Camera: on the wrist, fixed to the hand. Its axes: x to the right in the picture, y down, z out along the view.
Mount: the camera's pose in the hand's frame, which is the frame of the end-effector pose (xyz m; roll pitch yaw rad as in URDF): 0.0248 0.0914 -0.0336 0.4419 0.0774 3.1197
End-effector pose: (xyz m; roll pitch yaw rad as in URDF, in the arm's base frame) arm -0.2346 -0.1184 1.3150 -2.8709 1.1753 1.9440
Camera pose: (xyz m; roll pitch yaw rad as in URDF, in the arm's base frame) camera -0.1504 -0.0673 1.2952 -3.0906 -1.2415 -1.0683
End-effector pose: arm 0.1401 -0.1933 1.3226 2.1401 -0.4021 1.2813
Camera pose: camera 0.1561 -0.2131 1.4198 -1.7179 0.3414 -1.9170
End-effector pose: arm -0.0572 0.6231 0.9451 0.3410 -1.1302 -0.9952
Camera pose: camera 0.0308 0.6664 0.9671 -0.0142 1.1932 2.0201
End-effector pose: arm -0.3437 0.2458 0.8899 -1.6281 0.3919 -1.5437
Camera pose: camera -0.3828 0.2559 0.7979 2.0393 -0.3733 1.6822
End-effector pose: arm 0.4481 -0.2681 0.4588 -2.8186 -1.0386 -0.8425
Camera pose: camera 0.3822 -0.3404 0.4816 -2.9541 0.9706 2.3793
